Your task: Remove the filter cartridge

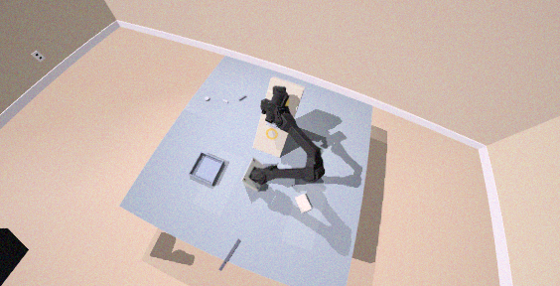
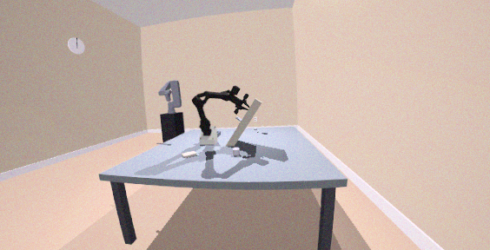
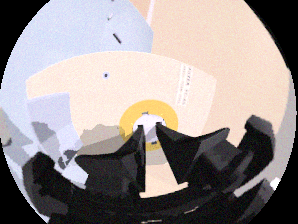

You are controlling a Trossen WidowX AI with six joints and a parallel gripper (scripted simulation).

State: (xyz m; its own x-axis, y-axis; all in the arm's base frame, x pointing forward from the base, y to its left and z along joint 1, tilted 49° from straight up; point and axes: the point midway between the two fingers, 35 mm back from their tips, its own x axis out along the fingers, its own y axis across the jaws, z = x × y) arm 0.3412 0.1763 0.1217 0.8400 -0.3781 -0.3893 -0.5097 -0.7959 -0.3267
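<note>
The white round filter cartridge is 10 mm ahead of my gripper tip and 10 mm below it. Round my gripper tip: beige block: 390 mm behind, 330 mm to the right, 270 mm below; shallow grey tray: 450 mm behind, 250 mm to the left, 270 mm below.
</note>
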